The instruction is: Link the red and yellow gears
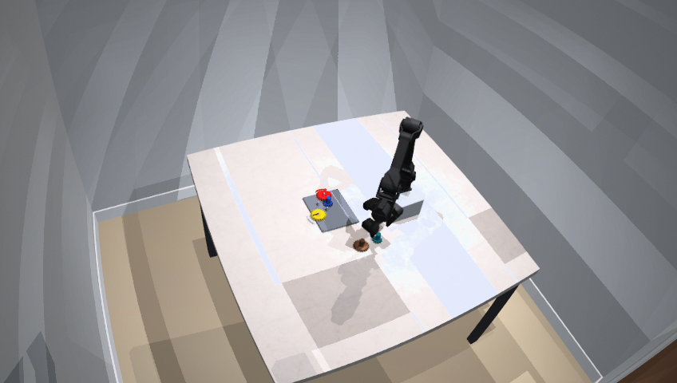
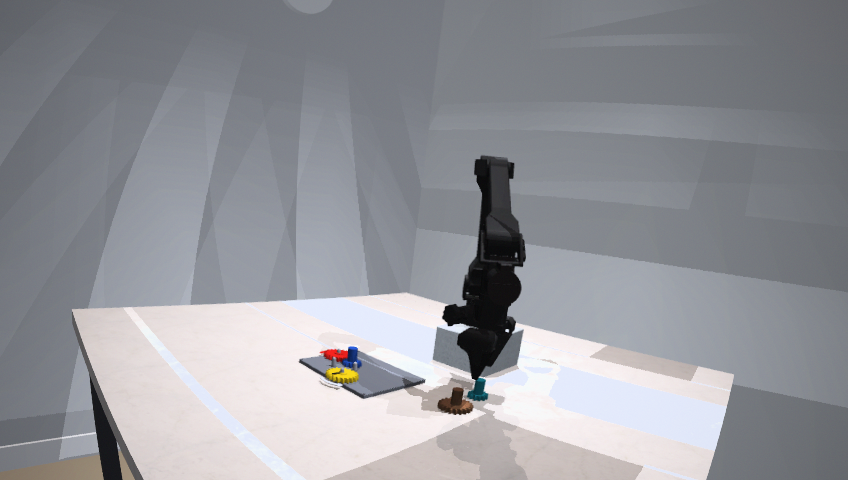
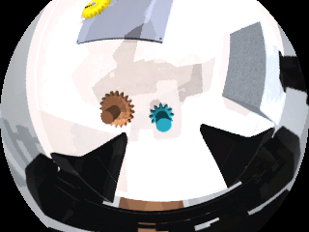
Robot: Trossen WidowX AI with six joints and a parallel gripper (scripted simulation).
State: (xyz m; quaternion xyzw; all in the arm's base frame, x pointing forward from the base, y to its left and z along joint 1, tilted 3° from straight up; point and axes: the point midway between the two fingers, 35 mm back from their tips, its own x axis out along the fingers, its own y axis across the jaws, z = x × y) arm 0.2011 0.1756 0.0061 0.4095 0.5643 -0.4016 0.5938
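Right now my gripper tip is 4 cm above the teal gear. Round my gripper tip: yellow gear (20 cm to the right, 18 cm ahead, 4 cm below); then brown gear (8 cm ahead, 4 cm below, 1 cm to the left); then grey board (22 cm to the right, 12 cm ahead, 5 cm below).
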